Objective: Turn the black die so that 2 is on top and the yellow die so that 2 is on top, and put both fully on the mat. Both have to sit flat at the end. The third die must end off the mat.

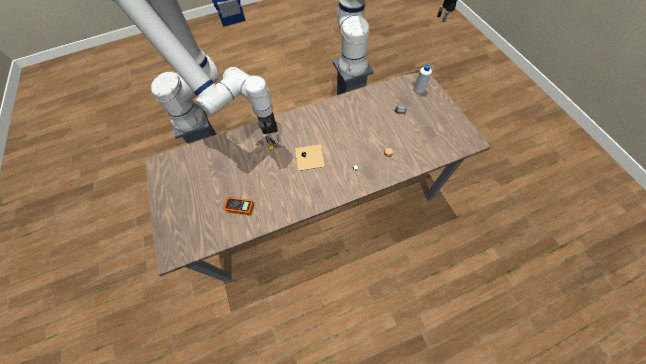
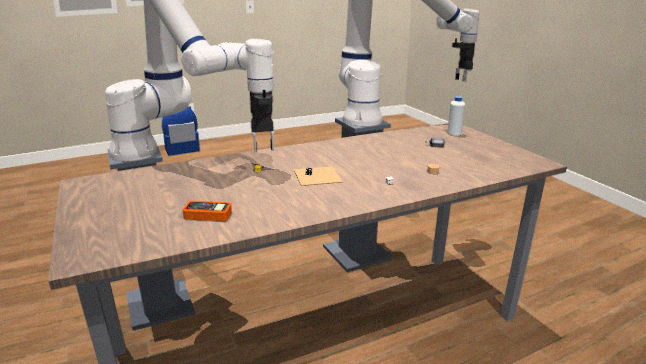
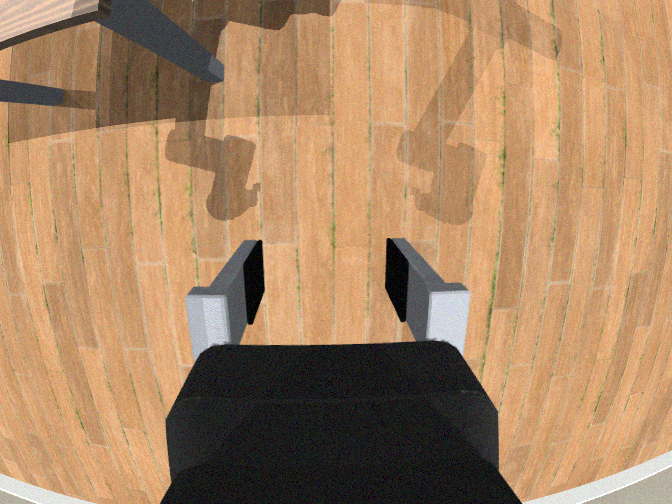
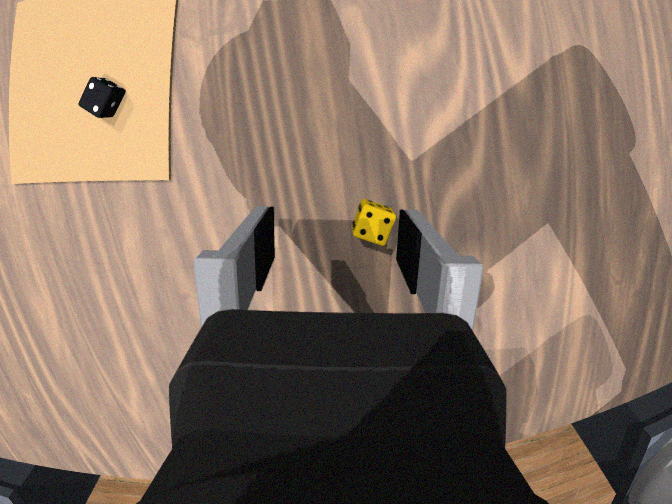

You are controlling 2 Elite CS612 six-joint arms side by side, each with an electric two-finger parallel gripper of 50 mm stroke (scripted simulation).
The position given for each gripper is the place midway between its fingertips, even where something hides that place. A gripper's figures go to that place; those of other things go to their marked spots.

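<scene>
Tan mat (image 4: 56, 140) at 30 cm from the lens; black die (image 4: 101, 97) at 26 cm from the lens; right gripper (image 4: 336, 233) at 17 cm from the lens. The marked spots on the tan mat and the black die are 6 cm apart.
</scene>
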